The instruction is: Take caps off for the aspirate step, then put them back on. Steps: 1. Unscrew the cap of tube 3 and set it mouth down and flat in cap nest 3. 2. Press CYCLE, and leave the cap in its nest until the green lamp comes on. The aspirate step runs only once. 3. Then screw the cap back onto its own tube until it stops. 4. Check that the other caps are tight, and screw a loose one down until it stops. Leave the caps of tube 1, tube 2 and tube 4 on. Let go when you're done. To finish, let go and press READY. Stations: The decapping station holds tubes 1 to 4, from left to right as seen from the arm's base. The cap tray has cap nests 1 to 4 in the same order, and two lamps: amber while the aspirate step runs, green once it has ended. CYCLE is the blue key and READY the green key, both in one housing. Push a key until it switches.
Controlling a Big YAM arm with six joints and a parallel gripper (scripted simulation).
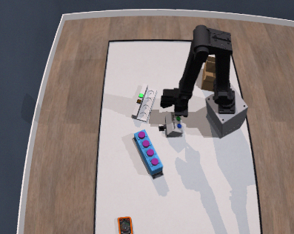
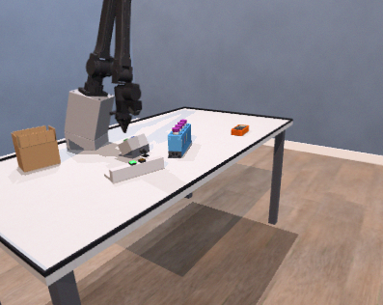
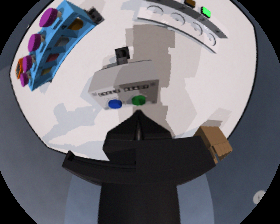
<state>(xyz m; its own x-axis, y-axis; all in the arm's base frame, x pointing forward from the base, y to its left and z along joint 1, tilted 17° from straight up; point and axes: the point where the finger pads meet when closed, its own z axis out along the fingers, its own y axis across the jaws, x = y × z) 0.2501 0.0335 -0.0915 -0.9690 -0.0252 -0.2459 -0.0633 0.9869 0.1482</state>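
My gripper is now 40 mm above the green key. Also, from my hand: cardboard box (180 mm behind, 330 mm to the right, 40 mm below); grey key housing (20 mm ahead, 20 mm to the left, 50 mm below); blue key (10 mm behind, 40 mm to the left, 40 mm below).
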